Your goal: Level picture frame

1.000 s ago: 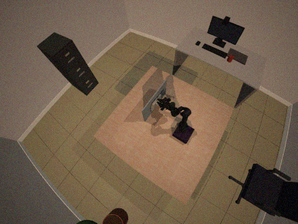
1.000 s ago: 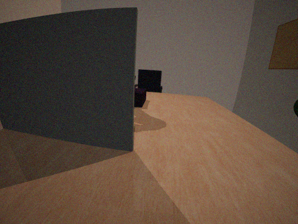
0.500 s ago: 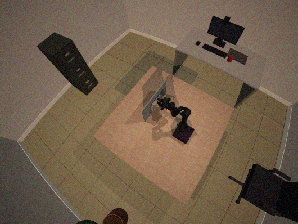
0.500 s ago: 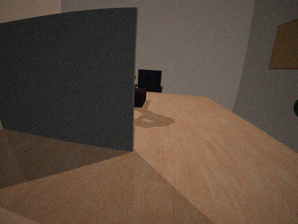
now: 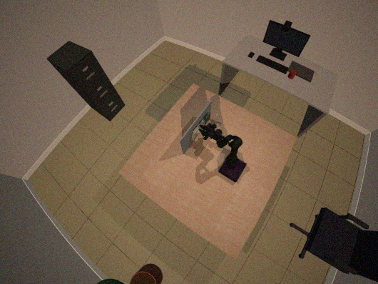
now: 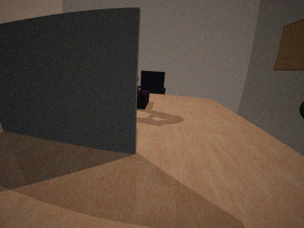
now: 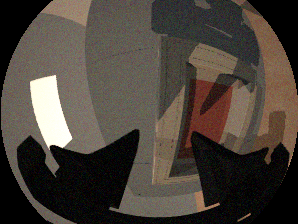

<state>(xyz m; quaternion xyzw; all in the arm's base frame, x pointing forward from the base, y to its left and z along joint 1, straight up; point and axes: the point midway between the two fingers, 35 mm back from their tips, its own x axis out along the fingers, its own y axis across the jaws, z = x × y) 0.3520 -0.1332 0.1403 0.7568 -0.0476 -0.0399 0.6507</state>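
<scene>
Now: gripper tip 50 mm above the picture frame and 10 mm short of it. The rest, counted from my gripper tip: grey wall panel: 60 mm below, 20 mm ahead, 10 mm to the right.
</scene>
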